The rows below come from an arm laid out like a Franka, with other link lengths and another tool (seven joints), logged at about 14 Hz.
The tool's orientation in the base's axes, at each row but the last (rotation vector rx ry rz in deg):
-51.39, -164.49, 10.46
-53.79, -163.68, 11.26
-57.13, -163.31, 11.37
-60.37, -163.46, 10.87
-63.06, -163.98, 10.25
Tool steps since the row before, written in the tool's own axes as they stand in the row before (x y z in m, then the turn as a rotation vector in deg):
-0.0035, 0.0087, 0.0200, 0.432, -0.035, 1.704
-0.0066, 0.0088, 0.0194, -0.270, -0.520, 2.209
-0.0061, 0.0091, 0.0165, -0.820, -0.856, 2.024
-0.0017, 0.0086, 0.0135, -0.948, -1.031, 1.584
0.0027, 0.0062, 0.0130, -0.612, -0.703, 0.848
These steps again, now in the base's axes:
0.0045, 0.0036, -0.0213, -0.641, 0.088, -1.635
0.0072, 0.0015, -0.0210, -0.443, -0.760, -2.109
0.0078, 0.0018, -0.0181, -0.193, -1.349, -1.909
0.0050, 0.0042, -0.0147, -0.150, -1.528, -1.454
0.0007, 0.0053, -0.0136, -0.103, -0.999, -0.761

